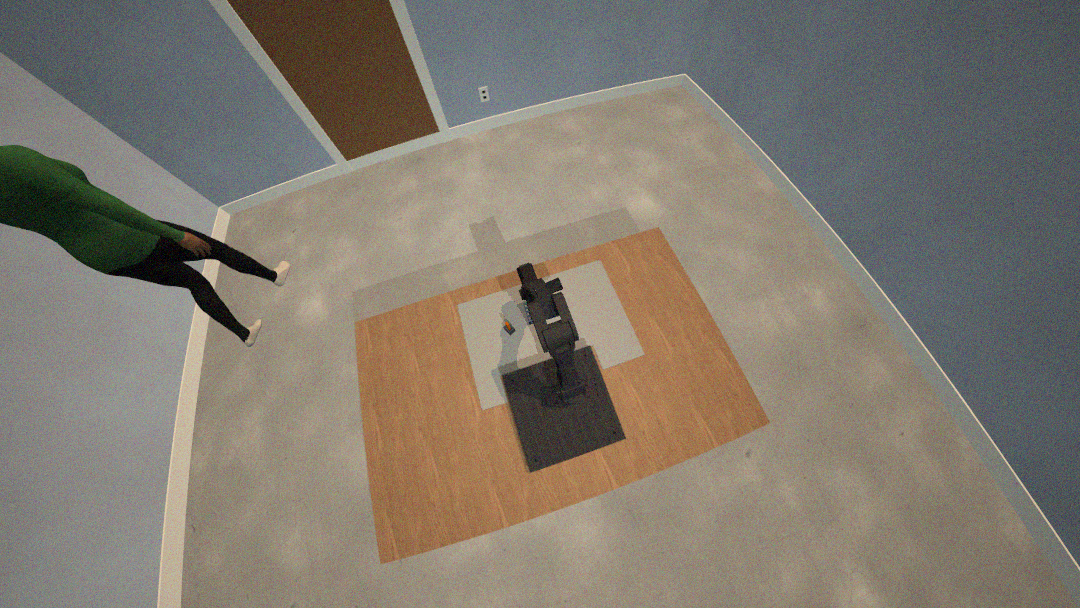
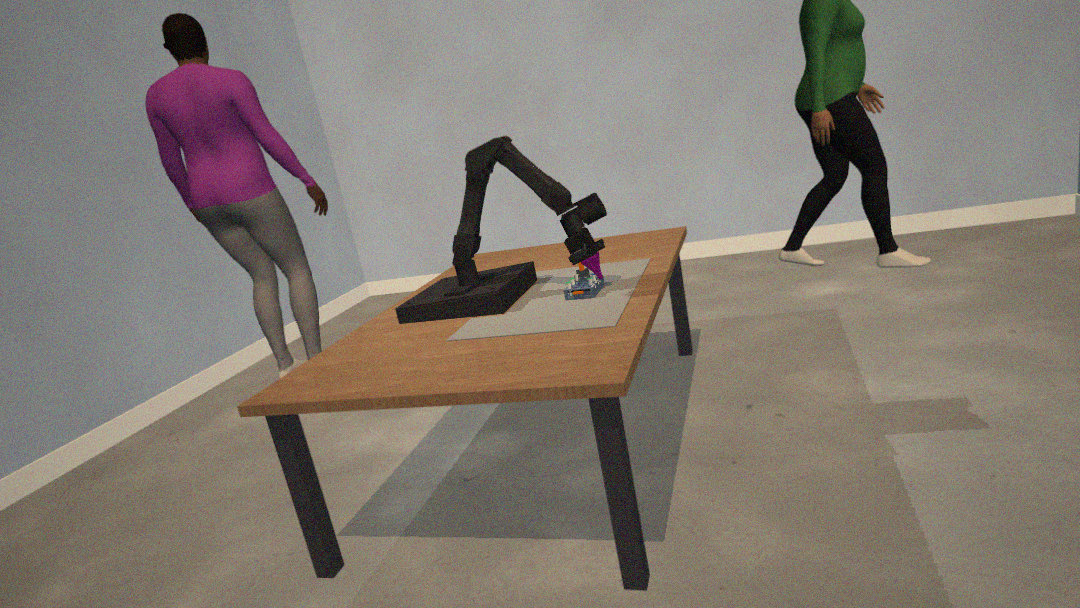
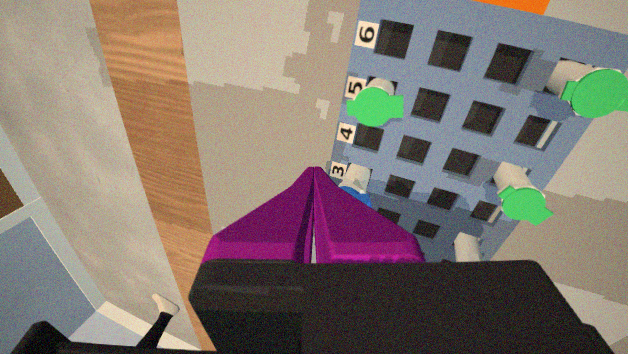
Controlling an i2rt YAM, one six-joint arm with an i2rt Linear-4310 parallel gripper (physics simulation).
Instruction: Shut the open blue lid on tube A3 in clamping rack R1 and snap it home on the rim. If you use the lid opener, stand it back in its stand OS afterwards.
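Places are measured from the arm's base along level axes (x back, y left, z down), in metres.
Pixels of known places: gripper, fingertip midpoint: (image 2: 601, 278) (image 3: 314, 177); arm's base at its link origin: (image 1: 570, 394) (image 2: 470, 285).
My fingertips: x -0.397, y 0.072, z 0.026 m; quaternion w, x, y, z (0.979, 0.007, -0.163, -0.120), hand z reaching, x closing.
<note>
Ahead of a thing's pixels: the offset from my fingertips to its top centre. "spot": to the spot under its first point. Level surfaces: height alone.
My gripper (image 2: 600, 277) (image 3: 314, 177) is shut and holds nothing; its magenta fingertips are together beside tube A3 at the rack's edge. Blue clamping rack R1 {dx +0.046, dy -0.027, dz -0.021 m} (image 2: 597, 288) (image 3: 416, 76) lies on the grey mat. White tube A3 {spot: dx +0.019, dy -0.015, dz -0.007 m} (image 3: 358, 175) stands beside the label 3. Its blue lid {dx +0.019, dy -0.009, dz -0.020 m} (image 3: 357, 195) shows at the tube's near end, partly hidden by the right finger; whether it is seated on the rim cannot be told. An orange tool {dx +0.106, dy +0.116, dz -0.054 m} (image 1: 507, 324) (image 2: 581, 266), which looks like the lid opener, is upright in a small dark stand beside the rack.
Green-lidded tubes (image 3: 375, 106) (image 3: 599, 93) (image 3: 525, 204) stand in the rack, and another white tube {spot: dx +0.076, dy -0.002, dz -0.007 m} (image 3: 468, 247) is partly hidden by the gripper body. The grey mat {dz +0.031 m} (image 1: 604, 324) (image 2: 529, 320) lies on the wooden table {dz +0.034 m} (image 1: 423, 453) (image 2: 453, 366). Two people stand away from the table.
</note>
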